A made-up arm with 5 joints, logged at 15 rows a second.
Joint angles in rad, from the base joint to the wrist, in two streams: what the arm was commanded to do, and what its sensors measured. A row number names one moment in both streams.
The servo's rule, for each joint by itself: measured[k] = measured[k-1] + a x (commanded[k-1-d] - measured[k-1]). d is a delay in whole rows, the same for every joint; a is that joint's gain. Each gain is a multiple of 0.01, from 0.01 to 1. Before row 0 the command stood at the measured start. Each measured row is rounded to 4 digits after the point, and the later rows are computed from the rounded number. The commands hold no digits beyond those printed.
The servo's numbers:
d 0
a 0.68 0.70 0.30 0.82 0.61
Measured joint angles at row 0:
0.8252 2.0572 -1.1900 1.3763 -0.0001
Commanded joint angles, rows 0 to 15:
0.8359 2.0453 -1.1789 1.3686 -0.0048
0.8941 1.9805 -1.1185 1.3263 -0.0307
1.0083 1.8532 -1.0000 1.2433 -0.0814
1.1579 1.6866 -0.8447 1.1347 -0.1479
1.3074 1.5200 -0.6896 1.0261 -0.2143
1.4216 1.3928 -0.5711 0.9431 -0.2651
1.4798 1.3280 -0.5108 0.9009 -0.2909
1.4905 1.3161 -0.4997 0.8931 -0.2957
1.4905 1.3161 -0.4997 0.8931 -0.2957
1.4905 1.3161 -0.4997 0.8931 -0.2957
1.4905 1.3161 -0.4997 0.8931 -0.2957
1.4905 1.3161 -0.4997 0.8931 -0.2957
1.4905 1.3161 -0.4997 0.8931 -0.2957
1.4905 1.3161 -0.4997 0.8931 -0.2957
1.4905 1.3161 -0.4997 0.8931 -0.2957
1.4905 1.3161 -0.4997 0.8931 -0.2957
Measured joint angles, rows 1 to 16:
0.8325 2.0489 -1.1867 1.3700 -0.0030
0.8744 2.0010 -1.1662 1.3342 -0.0199
0.9655 1.8975 -1.1163 1.2597 -0.0574
1.0963 1.7499 -1.0348 1.1572 -0.1126
1.2398 1.5890 -0.9312 1.0497 -0.1746
1.3634 1.4517 -0.8232 0.9623 -0.2298
1.4426 1.3651 -0.7295 0.9120 -0.2671
1.4752 1.3308 -0.6606 0.8965 -0.2845
1.4856 1.3205 -0.6123 0.8937 -0.2913
1.4889 1.3174 -0.5785 0.8932 -0.2940
1.4900 1.3165 -0.5549 0.8931 -0.2950
1.4903 1.3162 -0.5383 0.8931 -0.2954
1.4904 1.3161 -0.5267 0.8931 -0.2956
1.4905 1.3161 -0.5186 0.8931 -0.2957
1.4905 1.3161 -0.5129 0.8931 -0.2957
1.4905 1.3161 -0.5089 0.8931 -0.2957

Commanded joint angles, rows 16 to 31:
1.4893 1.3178 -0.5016 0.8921 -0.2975
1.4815 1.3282 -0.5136 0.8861 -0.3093
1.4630 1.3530 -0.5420 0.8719 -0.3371
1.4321 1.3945 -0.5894 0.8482 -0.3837
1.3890 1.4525 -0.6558 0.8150 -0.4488
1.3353 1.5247 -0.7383 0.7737 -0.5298
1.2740 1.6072 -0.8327 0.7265 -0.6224
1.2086 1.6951 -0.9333 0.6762 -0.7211
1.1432 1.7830 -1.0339 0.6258 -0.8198
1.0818 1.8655 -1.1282 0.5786 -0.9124
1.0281 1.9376 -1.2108 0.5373 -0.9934
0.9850 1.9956 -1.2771 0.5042 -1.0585
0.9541 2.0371 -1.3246 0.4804 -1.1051
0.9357 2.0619 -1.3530 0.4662 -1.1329
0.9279 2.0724 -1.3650 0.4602 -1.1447
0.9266 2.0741 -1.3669 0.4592 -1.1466
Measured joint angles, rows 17 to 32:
1.4897 1.3173 -0.5067 0.8923 -0.2968
1.4841 1.3249 -0.5088 0.8872 -0.3044
1.4698 1.3446 -0.5188 0.8747 -0.3243
1.4442 1.3795 -0.5400 0.8530 -0.3605
1.4067 1.4306 -0.5747 0.8218 -0.4144
1.3581 1.4965 -0.6238 0.7824 -0.4848
1.3009 1.5740 -0.6865 0.7366 -0.5687
1.2381 1.6588 -0.7605 0.6871 -0.6617
1.1736 1.7457 -0.8425 0.6368 -0.7581
1.1112 1.8296 -0.9282 0.5891 -0.8522
1.0547 1.9052 -1.0130 0.5466 -0.9383
1.0073 1.9685 -1.0922 0.5118 -1.0116
0.9711 2.0165 -1.1619 0.4861 -1.0686
0.9470 2.0483 -1.2192 0.4698 -1.1078
0.9340 2.0652 -1.2629 0.4619 -1.1303
0.9290 2.0714 -1.2941 0.4597 -1.1402

